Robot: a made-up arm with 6 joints. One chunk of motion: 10 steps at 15 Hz.
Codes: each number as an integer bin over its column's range. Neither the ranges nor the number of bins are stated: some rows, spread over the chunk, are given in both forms.
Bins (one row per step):
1: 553 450 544 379 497 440
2: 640 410 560 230 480 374
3: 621 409 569 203 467 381
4: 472 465 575 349 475 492
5: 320 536 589 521 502 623
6: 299 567 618 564 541 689
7: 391 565 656 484 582 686
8: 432 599 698 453 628 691
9: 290 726 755 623 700 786
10: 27 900 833 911 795 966
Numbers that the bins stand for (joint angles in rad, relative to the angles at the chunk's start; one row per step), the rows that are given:
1: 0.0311 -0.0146 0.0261 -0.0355 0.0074 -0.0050
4: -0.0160 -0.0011 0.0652 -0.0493 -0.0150 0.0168
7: -0.0630 0.0890 0.1674 0.0129 0.0942 0.0984
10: -0.2743 0.3908 0.3906 0.2095 0.3117 0.2161
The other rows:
2: 0.0816 -0.0506 0.0463 -0.1041 -0.0099 -0.0328
3: 0.0705 -0.0515 0.0577 -0.1165 -0.0232 -0.0298
5: -0.1042 0.0629 0.0829 0.0299 0.0126 0.0719
6: -0.1164 0.0908 0.1195 0.0497 0.0524 0.0997
8: -0.0392 0.1196 0.2204 -0.0014 0.1412 0.1005
9: -0.1216 0.2341 0.2923 0.0769 0.2147 0.1405

